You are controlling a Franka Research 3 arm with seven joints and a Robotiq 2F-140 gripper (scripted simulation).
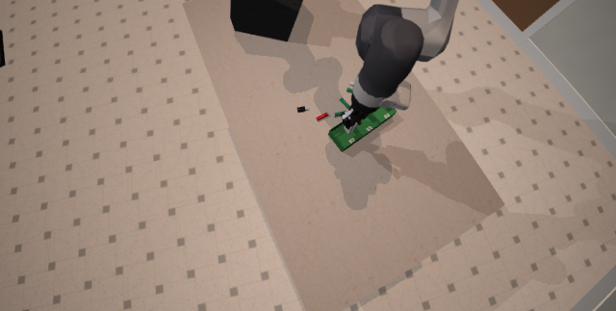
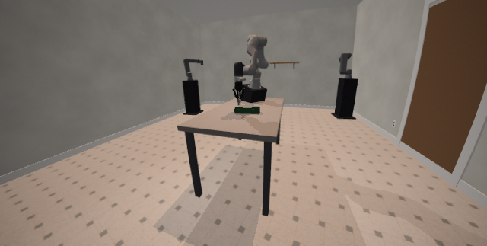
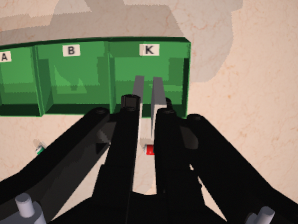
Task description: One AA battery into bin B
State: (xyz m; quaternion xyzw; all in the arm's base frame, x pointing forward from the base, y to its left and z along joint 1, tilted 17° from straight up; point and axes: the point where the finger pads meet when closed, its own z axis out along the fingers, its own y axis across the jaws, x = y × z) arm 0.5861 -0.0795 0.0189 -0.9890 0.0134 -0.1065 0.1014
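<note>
The green bin lies 1 cm behind my hand, 8 cm to the left of it and 9 cm below it. Round my hand: green AA battery (11 cm behind, 8 cm to the left, 10 cm below); black part (17 cm behind, 7 cm to the right, 11 cm below); red cell (11 cm behind, 3 cm to the right, 10 cm below).
</note>
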